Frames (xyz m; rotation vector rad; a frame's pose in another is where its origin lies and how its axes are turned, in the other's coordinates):
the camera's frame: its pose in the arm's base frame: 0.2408 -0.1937 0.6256 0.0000 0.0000 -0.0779
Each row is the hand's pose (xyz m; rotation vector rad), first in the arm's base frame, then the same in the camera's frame.
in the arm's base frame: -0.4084 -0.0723 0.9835 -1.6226 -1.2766 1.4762
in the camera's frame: -0.6567 0.0705 0.3579 -1.5890 -1.3536 1.5225
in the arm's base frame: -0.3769 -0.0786 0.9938 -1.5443 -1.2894 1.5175
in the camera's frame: -0.6248 0.0667 0.3682 -1.5099 -1.3639 1.5654
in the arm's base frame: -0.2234 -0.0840 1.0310 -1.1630 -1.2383 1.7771
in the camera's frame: -0.4713 0.0732 0.4054 -1.1286 -1.2996 1.8337
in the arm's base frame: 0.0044 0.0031 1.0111 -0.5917 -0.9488 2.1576
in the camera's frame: -0.2510 0.1778 0.3855 -0.5632 -0.9867 2.2263
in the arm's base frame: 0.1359 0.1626 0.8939 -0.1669 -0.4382 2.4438
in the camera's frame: -0.1323 0.3471 0.2683 -0.1524 -0.4525 2.5201
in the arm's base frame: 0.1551 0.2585 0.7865 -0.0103 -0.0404 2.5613
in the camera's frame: -0.1206 0.4442 0.1609 -0.0089 -0.0416 2.6392
